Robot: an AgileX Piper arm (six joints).
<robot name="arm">
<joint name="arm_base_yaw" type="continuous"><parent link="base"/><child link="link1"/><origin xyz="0 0 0.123" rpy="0 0 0"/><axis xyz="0 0 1"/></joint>
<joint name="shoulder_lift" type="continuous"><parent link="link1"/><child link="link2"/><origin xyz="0 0 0" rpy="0 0 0"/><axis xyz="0 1 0"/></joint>
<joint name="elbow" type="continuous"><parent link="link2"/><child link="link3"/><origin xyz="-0.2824 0 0.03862" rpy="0 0 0"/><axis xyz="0 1 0"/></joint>
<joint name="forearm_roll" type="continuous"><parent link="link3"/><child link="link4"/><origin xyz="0.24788 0 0.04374" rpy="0 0 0"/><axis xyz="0.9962 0 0.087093"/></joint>
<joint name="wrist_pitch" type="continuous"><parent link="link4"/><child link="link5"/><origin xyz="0 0 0" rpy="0 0 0"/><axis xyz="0 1 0"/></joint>
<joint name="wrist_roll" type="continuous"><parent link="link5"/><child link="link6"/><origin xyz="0.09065 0 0.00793" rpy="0 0 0"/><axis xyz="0.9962 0 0.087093"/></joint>
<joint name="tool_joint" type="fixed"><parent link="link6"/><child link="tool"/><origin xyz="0 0 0" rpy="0 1.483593 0"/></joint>
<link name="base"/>
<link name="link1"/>
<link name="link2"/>
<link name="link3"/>
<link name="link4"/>
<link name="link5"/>
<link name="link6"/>
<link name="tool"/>
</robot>
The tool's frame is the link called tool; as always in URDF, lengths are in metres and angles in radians. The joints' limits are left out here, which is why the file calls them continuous.
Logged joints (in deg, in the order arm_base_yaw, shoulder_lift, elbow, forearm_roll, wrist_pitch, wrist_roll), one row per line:
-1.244, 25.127, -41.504, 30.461, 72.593, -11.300
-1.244, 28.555, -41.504, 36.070, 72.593, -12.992
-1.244, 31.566, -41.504, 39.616, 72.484, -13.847
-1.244, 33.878, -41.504, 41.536, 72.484, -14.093
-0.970, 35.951, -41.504, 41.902, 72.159, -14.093
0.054, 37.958, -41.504, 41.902, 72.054, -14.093
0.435, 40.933, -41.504, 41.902, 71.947, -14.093
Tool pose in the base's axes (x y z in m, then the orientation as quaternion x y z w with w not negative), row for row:
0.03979, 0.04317, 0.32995, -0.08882, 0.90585, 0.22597, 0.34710
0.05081, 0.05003, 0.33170, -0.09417, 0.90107, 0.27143, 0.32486
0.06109, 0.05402, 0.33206, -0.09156, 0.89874, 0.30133, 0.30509
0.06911, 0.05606, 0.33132, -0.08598, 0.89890, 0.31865, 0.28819
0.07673, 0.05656, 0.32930, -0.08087, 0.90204, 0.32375, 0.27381
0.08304, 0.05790, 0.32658, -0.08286, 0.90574, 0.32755, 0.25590
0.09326, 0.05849, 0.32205, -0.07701, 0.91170, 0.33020, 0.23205
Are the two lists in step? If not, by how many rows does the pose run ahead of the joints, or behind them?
They are in step.
